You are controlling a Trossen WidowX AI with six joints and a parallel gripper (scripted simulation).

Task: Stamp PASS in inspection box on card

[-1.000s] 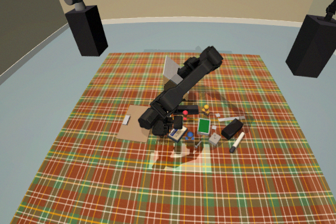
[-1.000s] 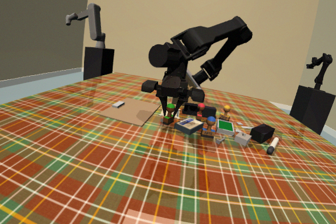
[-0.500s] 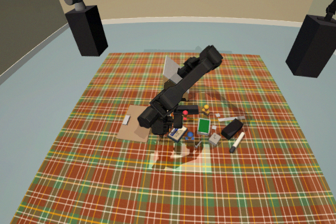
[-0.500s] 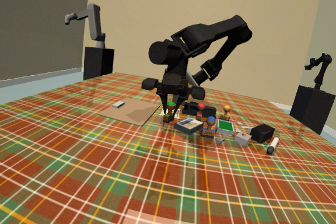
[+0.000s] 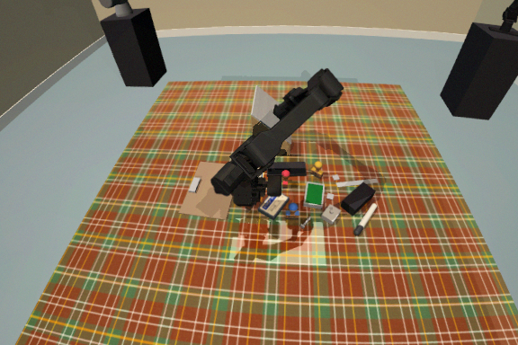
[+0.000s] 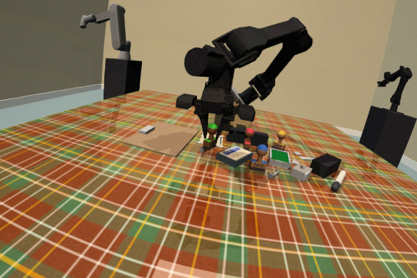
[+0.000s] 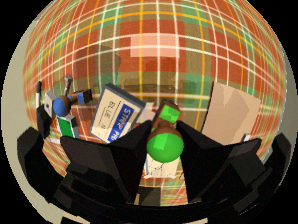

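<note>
Right now the green ink pad is 20 cm to the left of my gripper tip, 8 cm behind it and 4 cm below it. From my gripper tip the other things lie so: blue stamp 13 cm to the left, 3 cm below, 1 cm ahead; then blue-topped pad box 7 cm to the left, 3 cm below, 2 cm behind; then green stamp right at my gripper tip.
</note>
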